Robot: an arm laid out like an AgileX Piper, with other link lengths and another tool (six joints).
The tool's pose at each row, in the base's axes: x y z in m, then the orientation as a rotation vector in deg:
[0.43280, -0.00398, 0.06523, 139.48, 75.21, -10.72]
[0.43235, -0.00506, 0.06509, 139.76, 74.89, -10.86]
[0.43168, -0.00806, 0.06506, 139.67, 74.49, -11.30]
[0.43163, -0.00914, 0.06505, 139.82, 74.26, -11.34]
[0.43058, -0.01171, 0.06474, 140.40, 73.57, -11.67]
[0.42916, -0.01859, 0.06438, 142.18, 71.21, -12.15]
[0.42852, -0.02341, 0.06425, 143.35, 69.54, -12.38]
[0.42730, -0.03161, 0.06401, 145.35, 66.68, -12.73]
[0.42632, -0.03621, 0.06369, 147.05, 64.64, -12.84]
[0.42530, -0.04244, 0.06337, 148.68, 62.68, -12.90]
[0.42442, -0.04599, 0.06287, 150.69, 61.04, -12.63]
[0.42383, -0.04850, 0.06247, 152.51, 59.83, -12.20]
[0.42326, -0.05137, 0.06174, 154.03, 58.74, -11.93]
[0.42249, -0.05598, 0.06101, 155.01, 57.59, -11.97]
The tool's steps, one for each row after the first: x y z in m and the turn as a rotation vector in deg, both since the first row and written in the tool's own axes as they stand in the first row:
[-0.00105, 0.00013, 0.00051, 0.18, -0.07, 0.26]
[-0.00376, 0.00107, 0.00164, 0.15, -0.49, 0.44]
[-0.00462, 0.00156, 0.00206, 0.21, -0.53, 0.62]
[-0.00712, 0.00190, 0.00326, 0.59, -0.71, 1.18]
[-0.01317, 0.00406, 0.00612, 1.51, -1.00, 3.11]
[-0.01725, 0.00590, 0.00803, 2.06, -1.16, 4.46]
[-0.02425, 0.00893, 0.01129, 3.04, -1.39, 6.76]
[-0.02829, 0.01033, 0.01327, 3.94, -1.34, 8.47]
[-0.03362, 0.01251, 0.01587, 4.81, -1.25, 10.11]
[-0.03674, 0.01343, 0.01763, 5.97, -0.69, 11.66]
[-0.03891, 0.01409, 0.01891, 7.03, 0.02, 12.89]
[-0.04125, 0.01486, 0.02064, 7.95, 0.54, 13.95]
[-0.04507, 0.01634, 0.02302, 8.53, 0.63, 14.88]

